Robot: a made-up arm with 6 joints. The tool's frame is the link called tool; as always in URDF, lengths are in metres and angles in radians. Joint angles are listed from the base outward. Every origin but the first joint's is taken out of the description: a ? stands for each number. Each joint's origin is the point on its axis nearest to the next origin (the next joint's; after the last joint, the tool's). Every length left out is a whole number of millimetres.
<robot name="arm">
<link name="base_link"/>
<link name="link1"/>
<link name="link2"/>
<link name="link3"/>
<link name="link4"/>
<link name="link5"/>
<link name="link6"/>
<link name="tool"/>
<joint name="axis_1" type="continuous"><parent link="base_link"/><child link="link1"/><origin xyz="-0.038 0.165 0.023" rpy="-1.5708 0 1.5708"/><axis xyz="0 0 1"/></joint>
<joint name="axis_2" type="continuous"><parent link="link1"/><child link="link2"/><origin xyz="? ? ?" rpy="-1.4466 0.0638 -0.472"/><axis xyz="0 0 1"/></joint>
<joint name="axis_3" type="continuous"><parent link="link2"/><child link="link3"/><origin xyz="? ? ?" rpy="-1.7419 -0.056 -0.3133"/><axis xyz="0 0 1"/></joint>
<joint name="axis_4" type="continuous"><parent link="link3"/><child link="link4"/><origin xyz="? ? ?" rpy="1.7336 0.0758 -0.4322"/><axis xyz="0 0 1"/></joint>
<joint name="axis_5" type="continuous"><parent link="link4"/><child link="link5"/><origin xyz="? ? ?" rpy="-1.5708 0 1.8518"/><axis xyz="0 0 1"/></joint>
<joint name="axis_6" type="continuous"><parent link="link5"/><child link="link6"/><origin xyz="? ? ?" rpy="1.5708 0 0"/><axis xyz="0 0 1"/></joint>
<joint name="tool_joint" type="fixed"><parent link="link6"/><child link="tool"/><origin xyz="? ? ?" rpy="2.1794 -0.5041 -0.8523"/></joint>
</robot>
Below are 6 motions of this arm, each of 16 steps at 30 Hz.
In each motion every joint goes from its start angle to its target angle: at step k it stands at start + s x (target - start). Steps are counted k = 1, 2, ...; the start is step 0. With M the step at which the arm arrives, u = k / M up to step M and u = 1 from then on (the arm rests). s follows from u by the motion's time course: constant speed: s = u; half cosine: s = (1 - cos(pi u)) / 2; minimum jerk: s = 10 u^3 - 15 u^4 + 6 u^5.
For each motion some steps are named. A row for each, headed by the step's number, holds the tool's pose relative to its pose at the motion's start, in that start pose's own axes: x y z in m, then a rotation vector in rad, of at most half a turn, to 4 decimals.
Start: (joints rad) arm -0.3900 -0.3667 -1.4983 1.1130 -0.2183 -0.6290
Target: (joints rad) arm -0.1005 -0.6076 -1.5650 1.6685 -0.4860 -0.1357
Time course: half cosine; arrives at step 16
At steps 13, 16:
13: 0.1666 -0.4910 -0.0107 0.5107 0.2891 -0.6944
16: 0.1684 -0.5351 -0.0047 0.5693 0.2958 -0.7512

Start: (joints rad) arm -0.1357 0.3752 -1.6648 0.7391 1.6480 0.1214
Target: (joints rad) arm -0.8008 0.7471 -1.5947 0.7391 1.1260 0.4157
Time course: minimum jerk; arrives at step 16
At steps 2, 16:
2: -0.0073 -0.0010 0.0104 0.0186 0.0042 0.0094
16: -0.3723 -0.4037 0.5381 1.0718 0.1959 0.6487

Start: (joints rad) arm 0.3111 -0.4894 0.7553 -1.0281 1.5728 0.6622
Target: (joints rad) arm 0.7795 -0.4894 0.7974 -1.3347 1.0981 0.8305
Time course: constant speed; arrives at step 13
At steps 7, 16:
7: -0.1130 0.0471 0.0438 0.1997 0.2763 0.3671
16: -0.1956 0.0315 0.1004 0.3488 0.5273 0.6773

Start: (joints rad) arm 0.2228 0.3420 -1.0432 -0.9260 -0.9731 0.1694
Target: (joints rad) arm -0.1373 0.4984 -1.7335 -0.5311 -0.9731 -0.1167
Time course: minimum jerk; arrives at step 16
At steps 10, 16:
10: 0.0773 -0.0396 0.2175 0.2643 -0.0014 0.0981
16: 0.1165 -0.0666 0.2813 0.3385 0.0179 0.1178

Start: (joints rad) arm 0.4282 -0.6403 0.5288 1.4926 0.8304 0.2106
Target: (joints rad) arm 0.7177 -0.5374 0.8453 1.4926 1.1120 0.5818
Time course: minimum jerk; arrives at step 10
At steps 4, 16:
4: -0.0055 -0.0385 -0.0534 -0.0393 0.0911 -0.0731
16: -0.0305 -0.1431 -0.1480 -0.1124 0.2638 -0.2638

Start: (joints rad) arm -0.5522 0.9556 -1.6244 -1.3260 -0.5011 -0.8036
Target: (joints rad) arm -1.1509 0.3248 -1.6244 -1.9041 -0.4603 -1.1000
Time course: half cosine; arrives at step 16
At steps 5, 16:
5: -0.1110 0.0383 -0.1785 -0.2198 0.0620 0.1690
16: -0.6311 -0.1618 -0.6681 -0.8074 0.3882 0.7926

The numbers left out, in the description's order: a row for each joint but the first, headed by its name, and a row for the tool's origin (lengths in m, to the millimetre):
axis_2: -0.108 -0.237 0
axis_3: -0.342 0.042 0
axis_4: -0.079 0.003 0
axis_5: 0.109 0.015 0
axis_6: -0.296 -0.442 0
tool: 0.097 -0.185 0

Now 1 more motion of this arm.
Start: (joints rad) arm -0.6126 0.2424 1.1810 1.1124 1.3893 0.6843
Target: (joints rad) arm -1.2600 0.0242 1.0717 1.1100 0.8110 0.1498
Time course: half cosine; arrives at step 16
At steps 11, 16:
11: -0.3715 0.1738 0.1412 0.2654 -0.0951 0.9477
16: -0.4669 0.1438 0.2049 0.4084 -0.1678 1.1867

